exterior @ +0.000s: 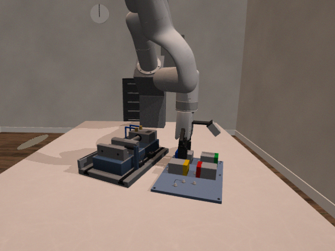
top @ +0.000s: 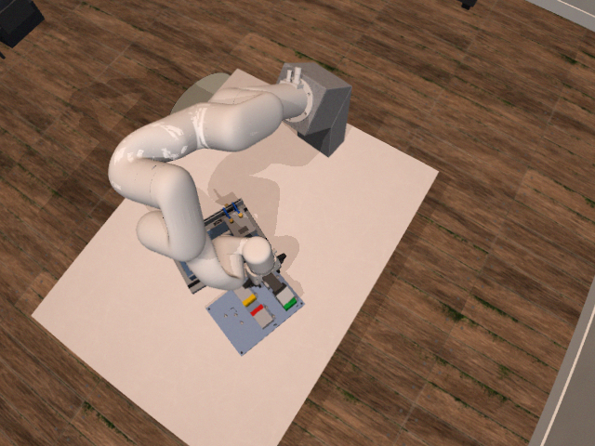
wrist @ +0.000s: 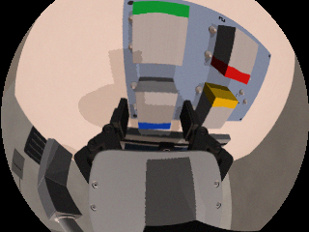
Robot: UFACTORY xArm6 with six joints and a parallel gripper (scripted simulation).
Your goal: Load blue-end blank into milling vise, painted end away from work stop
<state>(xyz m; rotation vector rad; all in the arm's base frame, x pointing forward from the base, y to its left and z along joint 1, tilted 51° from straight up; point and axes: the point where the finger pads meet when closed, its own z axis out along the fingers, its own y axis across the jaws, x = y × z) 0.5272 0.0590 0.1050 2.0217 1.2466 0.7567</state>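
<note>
Right now my hand is 2 cm above the blue-ended blank. Round my hand: blue-grey infeed plate 10 cm ahead, 1 cm to the right, 4 cm below; yellow-ended blank 7 cm ahead, 5 cm to the right, 2 cm below; green-ended blank 5 cm ahead, 7 cm to the left, 2 cm below.
</note>
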